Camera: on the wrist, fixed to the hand. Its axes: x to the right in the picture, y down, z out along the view.
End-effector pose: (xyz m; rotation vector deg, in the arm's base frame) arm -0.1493 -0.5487 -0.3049 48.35 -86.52 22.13
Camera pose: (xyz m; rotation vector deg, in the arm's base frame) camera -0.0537 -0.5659 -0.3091 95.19 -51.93 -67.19
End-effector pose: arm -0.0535 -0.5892 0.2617 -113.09 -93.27 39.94
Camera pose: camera -0.0744 -0.5706 0.3548 -10.16 -164.53 17.81
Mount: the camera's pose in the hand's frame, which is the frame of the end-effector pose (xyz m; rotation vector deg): 0.0075 -0.0795 -0.0554 -14.51 -29.07 -87.28
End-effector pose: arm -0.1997 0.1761 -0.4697 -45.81 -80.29 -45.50
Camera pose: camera -0.2388 0.0875 -0.4620 4.83 -135.19 -116.13
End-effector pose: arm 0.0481 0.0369 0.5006 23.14 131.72 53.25
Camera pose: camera 0.0028 -0.0443 0.4723 -57.20 76.59 12.29
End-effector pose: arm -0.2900 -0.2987 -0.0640 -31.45 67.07 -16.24
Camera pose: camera -0.3329 -0.3831 -0.0421 -90.18 4.93 -68.99
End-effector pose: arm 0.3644 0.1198 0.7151 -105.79 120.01 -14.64
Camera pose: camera 0.4171 0.0964 0.7934 -162.63 6.03 8.95
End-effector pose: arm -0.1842 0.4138 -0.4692 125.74 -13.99 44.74
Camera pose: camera -0.1713 0.5088 -0.4852 92.72 53.98 -35.25
